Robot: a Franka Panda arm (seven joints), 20 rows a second.
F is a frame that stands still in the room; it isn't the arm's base.
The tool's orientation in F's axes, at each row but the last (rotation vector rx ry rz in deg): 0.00, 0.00, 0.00; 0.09, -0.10, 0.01; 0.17, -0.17, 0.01; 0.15, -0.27, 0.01; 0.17, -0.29, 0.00; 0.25, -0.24, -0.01; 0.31, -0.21, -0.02; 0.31, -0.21, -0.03; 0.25, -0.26, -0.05; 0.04, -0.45, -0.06; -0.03, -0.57, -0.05; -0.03, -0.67, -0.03
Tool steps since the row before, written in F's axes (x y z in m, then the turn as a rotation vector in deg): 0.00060, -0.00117, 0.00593, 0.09, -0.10, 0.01; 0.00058, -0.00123, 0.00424, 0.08, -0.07, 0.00; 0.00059, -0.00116, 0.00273, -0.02, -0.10, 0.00; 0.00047, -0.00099, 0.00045, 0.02, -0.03, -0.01; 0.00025, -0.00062, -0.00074, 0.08, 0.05, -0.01; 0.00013, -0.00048, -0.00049, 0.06, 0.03, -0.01; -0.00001, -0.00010, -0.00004, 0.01, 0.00, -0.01; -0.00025, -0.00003, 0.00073, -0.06, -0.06, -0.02; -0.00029, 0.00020, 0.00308, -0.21, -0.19, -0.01; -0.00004, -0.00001, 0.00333, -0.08, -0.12, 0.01; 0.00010, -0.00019, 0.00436, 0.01, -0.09, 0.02; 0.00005, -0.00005, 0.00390, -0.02, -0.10, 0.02
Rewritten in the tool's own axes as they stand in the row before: 0.00060, -0.00117, 0.00593, 0.09, -0.10, 0.01; 0.00059, -0.00122, 0.00424, 0.08, -0.07, 0.00; 0.00060, -0.00115, 0.00273, -0.02, -0.10, 0.00; 0.00047, -0.00099, 0.00045, 0.02, -0.03, -0.01; 0.00025, -0.00062, -0.00074, 0.08, 0.05, -0.01; 0.00013, -0.00048, -0.00049, 0.06, 0.03, -0.01; -0.00001, -0.00010, -0.00004, 0.01, 0.00, -0.01; -0.00025, -0.00003, 0.00073, -0.06, -0.06, -0.02; -0.00028, 0.00021, 0.00308, -0.21, -0.19, -0.01; -0.00001, -0.00001, 0.00333, -0.08, -0.12, 0.01; 0.00014, -0.00019, 0.00436, 0.01, -0.09, 0.02; 0.00010, -0.00005, 0.00390, -0.02, -0.10, 0.02
